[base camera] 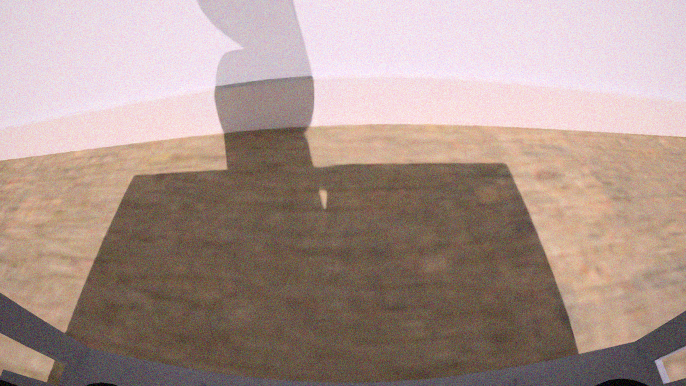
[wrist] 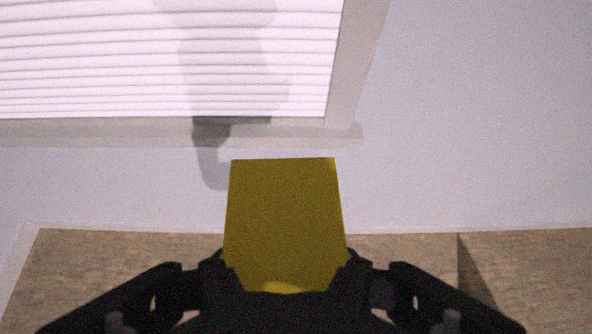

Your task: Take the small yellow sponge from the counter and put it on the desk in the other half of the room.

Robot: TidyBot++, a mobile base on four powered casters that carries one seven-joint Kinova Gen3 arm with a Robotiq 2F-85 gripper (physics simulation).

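Places are measured from the arm's base along level axes (x right, y up, z back), in metres.
Pixels of known places: gripper, fingertip midpoint: (wrist: 286, 255).
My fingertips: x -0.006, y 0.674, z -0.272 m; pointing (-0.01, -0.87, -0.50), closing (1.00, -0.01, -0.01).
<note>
Behind a point stands the place of what it marks.
The yellow sponge (wrist: 285, 220) {x -0.006, y 0.715, z -0.283 m} is between the two black fingers in the wrist view, and its far end sticks out past the fingertips. My gripper (wrist: 286, 255) {x -0.006, y 0.674, z -0.273 m} is shut on the sponge and holds it up above the floor, in front of a wall. The gripper and the sponge do not show in the base camera view. The counter and the desk do not show in either view.
A pale wall (base camera: 450, 40) {x 0.143, y -0.246, z -0.586 m} (wrist: 475, 125) {x 0.404, y 0.435, z -0.587 m} with a skirting strip (base camera: 400, 100) {x 0.068, y -0.350, z -0.572 m} runs across ahead. A window with blinds (wrist: 125, 60) {x -0.271, y 0.592, z -0.580 m} is at the upper left in the wrist view. The wood floor (base camera: 600, 225) {x 0.356, y -0.397, z -0.349 m} (wrist: 125, 255) {x -0.804, y -0.396, z -0.450 m} carries the robot's dark shadow (base camera: 325, 275) {x -0.038, y -0.397, z -0.302 m}.
</note>
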